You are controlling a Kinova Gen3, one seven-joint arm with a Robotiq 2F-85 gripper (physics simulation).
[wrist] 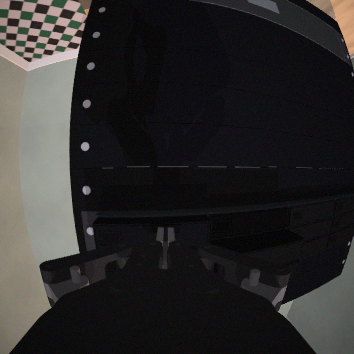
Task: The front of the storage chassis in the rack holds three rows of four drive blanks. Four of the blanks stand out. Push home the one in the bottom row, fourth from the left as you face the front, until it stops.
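Places are measured from the arm's base along level axes (x right, y up, z back), in millimetres.
Pixels of known places: gripper, fingertip midpoint: [165, 237].
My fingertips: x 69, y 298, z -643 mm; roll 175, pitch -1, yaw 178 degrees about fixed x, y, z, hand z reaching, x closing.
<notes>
For each thing: its top centre in the pictures, then the offset to it from my fingertips. "spot": a spot on its surface instead.
- black storage chassis at a spot on its surface: [89, 218] spot: dz -26, dx +81, dy -7 mm
- wide blank at its top centre: [151, 226] dz -60, dx +16, dy +13 mm
The black storage chassis [89, 218] crosses the lower part of the wrist view, very dark. Its front shows several drive blanks. A wide blank [135, 231] is at the left, behind and beside the fingertips. Another blank [250, 224] is right of it, above a very dark wedge-shaped patch. Smaller-looking blanks [311, 215] are farther right. Which of these is bottom row, fourth from the left, I cannot tell. My gripper [165, 237] is shut and empty, its fingertips together in front of the left blank. Whether they touch it is too dark to tell. The gripper body hides the chassis's lower part.
The large black rack panel [200, 100] fills the middle and top, with a rail [79, 165] of round silver screws along its left edge. A pale wall [47, 150] is at the left. A checkered floor [40, 27] shows at the top left.
</notes>
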